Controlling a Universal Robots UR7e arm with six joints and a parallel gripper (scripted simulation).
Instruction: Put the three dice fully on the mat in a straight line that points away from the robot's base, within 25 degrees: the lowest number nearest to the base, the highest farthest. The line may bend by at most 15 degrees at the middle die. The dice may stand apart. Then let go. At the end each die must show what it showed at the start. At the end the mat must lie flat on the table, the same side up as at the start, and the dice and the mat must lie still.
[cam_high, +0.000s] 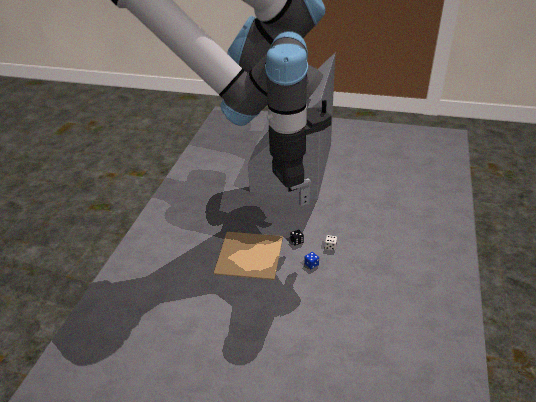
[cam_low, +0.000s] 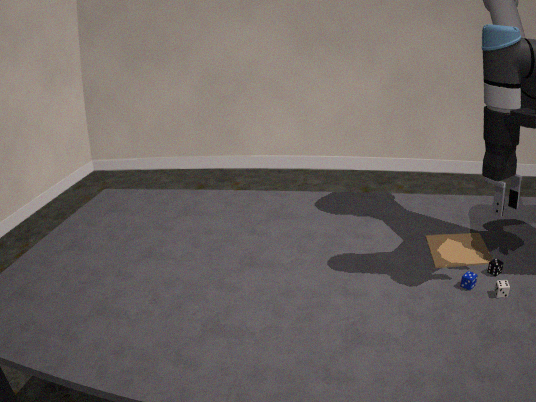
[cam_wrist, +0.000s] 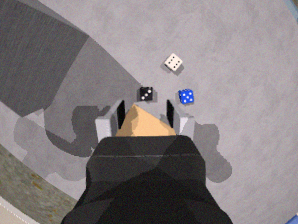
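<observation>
Right now my hand is 14 cm above the black die. Also, from my hand: white die (8 cm to the left, 14 cm below); tan mat (8 cm ahead, 10 cm to the right, 15 cm below); blue die (7 cm ahead, 5 cm to the left, 14 cm below).
</observation>
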